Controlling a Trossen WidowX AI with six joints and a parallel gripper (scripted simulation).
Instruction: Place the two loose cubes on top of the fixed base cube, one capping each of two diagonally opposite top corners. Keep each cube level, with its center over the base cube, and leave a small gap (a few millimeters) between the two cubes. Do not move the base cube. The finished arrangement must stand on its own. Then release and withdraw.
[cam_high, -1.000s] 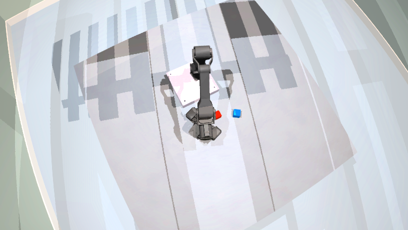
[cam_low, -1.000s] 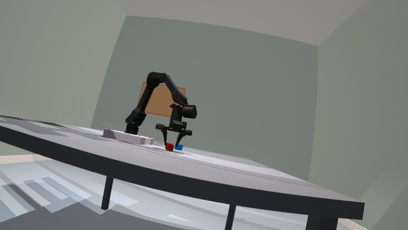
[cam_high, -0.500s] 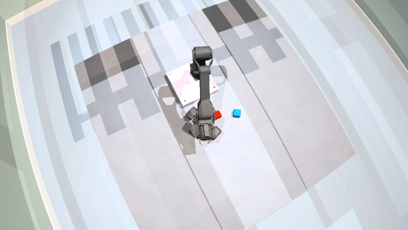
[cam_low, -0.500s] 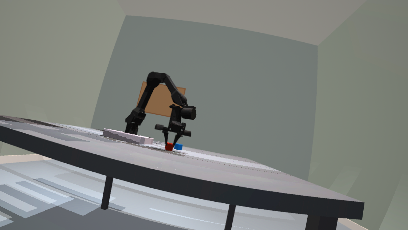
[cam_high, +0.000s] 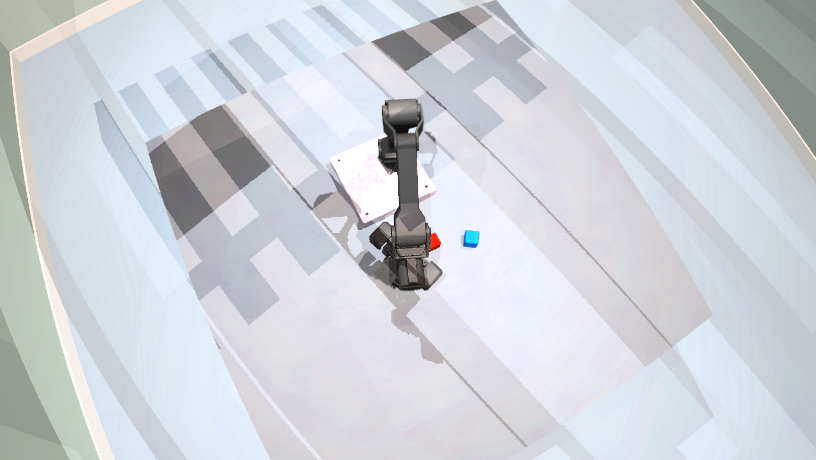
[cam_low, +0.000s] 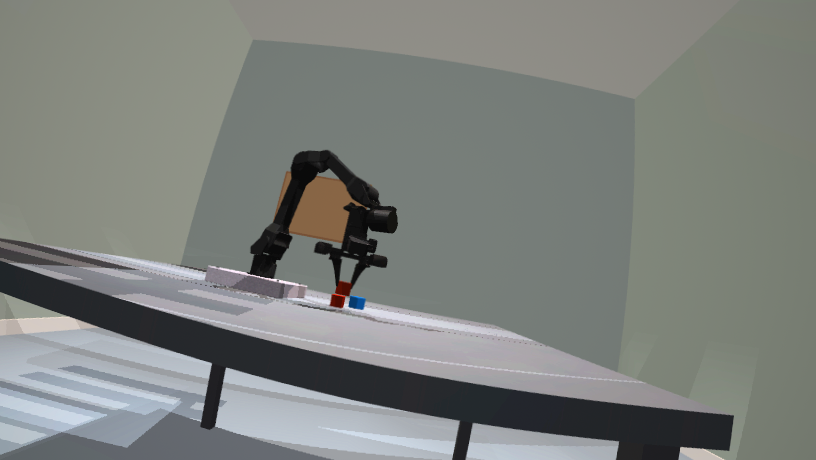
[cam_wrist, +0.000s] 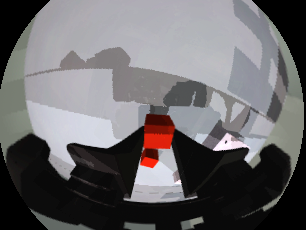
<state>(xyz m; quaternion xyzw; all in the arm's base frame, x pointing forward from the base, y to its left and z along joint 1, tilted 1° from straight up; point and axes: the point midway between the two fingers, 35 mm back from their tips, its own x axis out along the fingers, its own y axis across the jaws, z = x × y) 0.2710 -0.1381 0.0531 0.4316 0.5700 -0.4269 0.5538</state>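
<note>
Right now the blue cube is 20 cm to the left of my gripper tip, 4 cm below it and 3 cm ahead of it. From my gripper tip the other things lie so: red cube (right at my gripper tip).
</note>
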